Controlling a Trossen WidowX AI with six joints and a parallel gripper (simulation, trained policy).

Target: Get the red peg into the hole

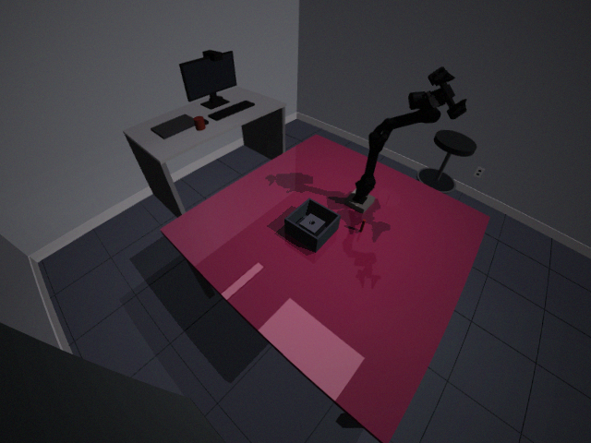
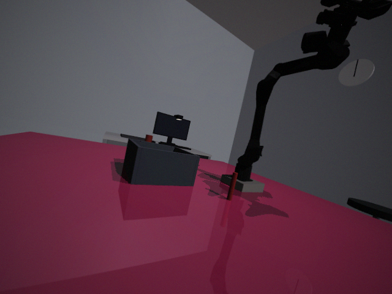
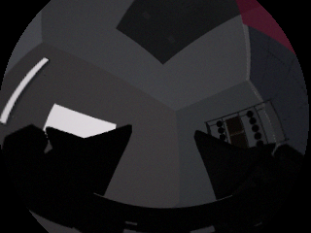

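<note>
The red peg is 66 cm below my gripper tip, 15 cm to the right of it and 15 cm ahead of it. Also, from my gripper tip: dark box: 67 cm below, 34 cm to the right, 31 cm ahead; grey plate: 65 cm below, 34 cm to the right, 31 cm ahead.
</note>
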